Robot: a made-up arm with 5 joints.
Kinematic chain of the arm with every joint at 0, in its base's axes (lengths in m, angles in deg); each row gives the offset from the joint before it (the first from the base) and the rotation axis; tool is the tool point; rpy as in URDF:
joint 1: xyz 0 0 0.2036 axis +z
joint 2: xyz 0 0 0 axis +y
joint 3: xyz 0.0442 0 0.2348 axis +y
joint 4: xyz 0.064 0 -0.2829 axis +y
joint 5: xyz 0.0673 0 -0.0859 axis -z
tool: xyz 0 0 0 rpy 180 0 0
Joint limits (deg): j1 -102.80..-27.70 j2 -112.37..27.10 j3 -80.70..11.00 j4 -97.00..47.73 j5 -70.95..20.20
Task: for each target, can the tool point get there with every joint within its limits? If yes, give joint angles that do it. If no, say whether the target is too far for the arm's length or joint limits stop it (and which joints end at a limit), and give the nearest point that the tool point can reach.
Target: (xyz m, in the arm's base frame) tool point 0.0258 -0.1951 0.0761
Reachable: yes | joints -82.47 5.07 -2.20 -13.69 -41.98
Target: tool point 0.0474 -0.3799 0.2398
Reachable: yes | joints -82.89 1.96 -39.15 -9.32 -10.33
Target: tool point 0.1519 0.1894 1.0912
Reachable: no: too far | nearest point 0.0279 0.1229 0.7158 | short by 0.401 m
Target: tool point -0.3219 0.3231 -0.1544
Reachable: no: joint limits stop it (at a limit: joint 2, joint 3, joint 4) | nearest point -0.0414 0.0416 0.0570 | short by 0.450 m
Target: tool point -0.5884 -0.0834 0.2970
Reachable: no: joint limits stop it (at a limit: joint 1, joint 2, joint 3) | nearest point -0.3881 0.2037 0.3399 | short by 0.353 m
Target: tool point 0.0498 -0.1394 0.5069
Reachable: yes | joints -70.33 -61.45 -26.61 -27.62 12.51
